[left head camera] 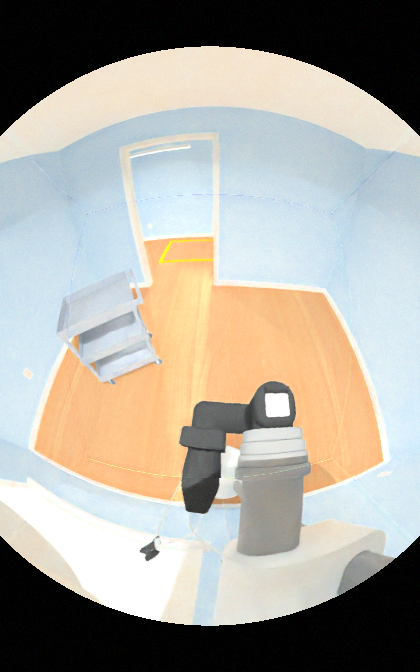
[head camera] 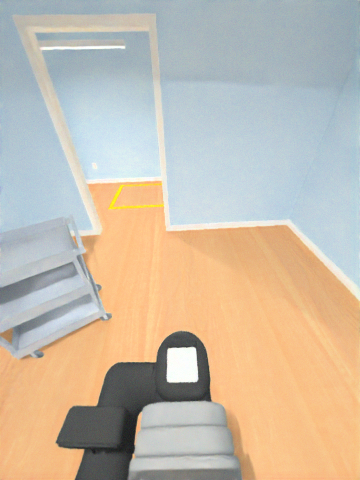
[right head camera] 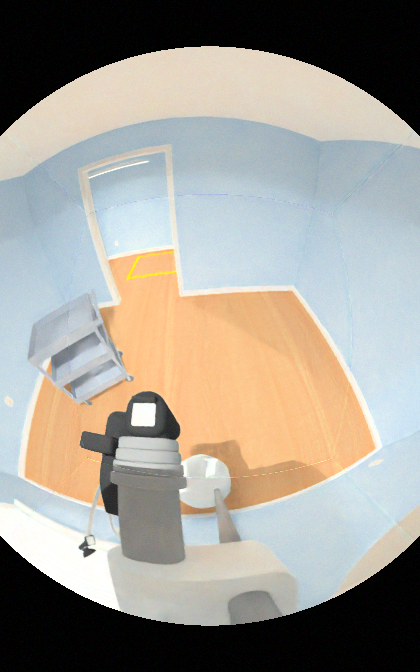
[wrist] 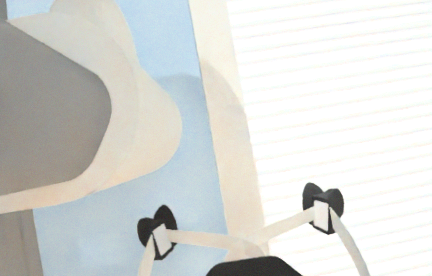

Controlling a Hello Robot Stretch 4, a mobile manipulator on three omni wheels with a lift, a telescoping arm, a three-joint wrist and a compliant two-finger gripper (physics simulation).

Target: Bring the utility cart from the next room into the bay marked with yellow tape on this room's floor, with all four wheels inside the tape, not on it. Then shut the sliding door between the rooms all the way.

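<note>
The grey three-shelf utility cart stands upright and angled at the left on this side of the doorway. The yellow tape marks a bay on the floor beyond the doorway; its right part is hidden behind the right jamb. The door frame surrounds an open passage; no sliding door panel shows in it. My gripper is open and empty, its fingertips well apart, near my body and away from the cart.
Light blue walls with a white baseboard bound the room. A wall runs right of the doorway, and a side wall stands at the right. A bright slatted white surface shows beside the gripper. My arm extends ahead at the lower middle.
</note>
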